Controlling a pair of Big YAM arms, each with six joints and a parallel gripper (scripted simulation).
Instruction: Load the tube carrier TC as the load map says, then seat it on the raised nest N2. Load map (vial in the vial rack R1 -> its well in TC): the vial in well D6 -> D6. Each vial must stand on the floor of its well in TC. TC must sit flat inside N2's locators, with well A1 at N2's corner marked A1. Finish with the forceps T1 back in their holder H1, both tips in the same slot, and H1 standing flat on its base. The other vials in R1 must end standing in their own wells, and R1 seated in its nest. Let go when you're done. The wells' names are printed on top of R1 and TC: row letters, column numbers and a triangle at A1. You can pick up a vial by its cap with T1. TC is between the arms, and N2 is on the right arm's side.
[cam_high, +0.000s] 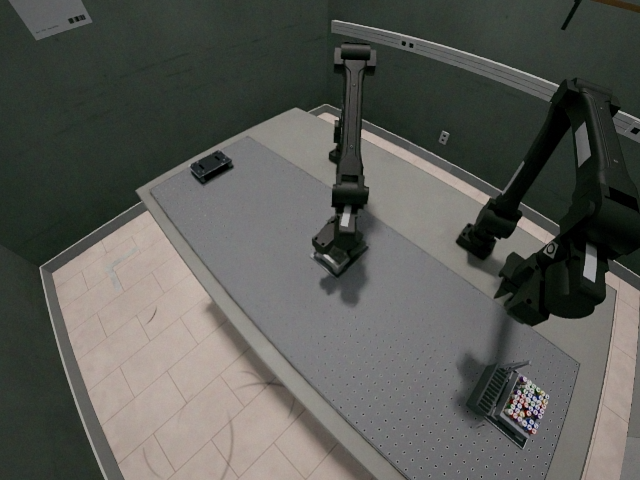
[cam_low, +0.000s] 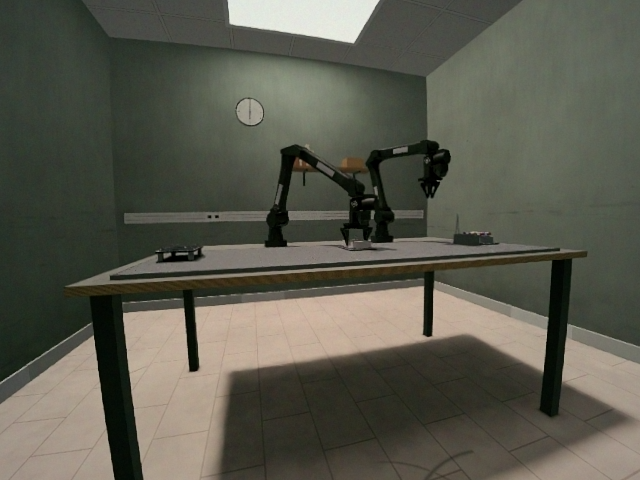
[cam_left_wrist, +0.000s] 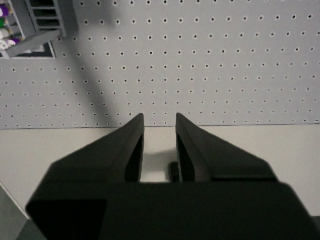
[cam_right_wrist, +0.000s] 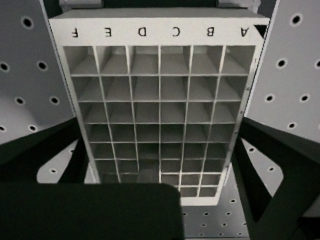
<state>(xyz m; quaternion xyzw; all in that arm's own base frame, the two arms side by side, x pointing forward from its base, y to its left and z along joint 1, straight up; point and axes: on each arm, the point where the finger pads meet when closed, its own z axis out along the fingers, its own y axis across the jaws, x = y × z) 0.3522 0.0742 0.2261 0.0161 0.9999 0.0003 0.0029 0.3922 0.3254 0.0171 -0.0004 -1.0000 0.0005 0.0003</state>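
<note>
My right hand is right at the tube carrier. The rest, counted from my right hand: slotted holder (56 cm to the left, 4 cm ahead, 1 cm below); then black nest (70 cm to the right, 9 cm ahead, 1 cm above).
</note>
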